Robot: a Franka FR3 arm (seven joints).
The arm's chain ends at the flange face. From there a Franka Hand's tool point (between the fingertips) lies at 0.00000 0.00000 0.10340 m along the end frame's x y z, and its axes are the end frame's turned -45 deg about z.
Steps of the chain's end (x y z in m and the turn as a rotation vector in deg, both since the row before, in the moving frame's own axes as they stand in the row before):
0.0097 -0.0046 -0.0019 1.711 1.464 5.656
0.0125 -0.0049 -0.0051 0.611 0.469 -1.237
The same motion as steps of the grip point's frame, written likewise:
0.0142 0.0035 -0.0020 0.175 2.245 5.656
0.0137 0.0052 -0.0051 0.100 0.764 -1.237

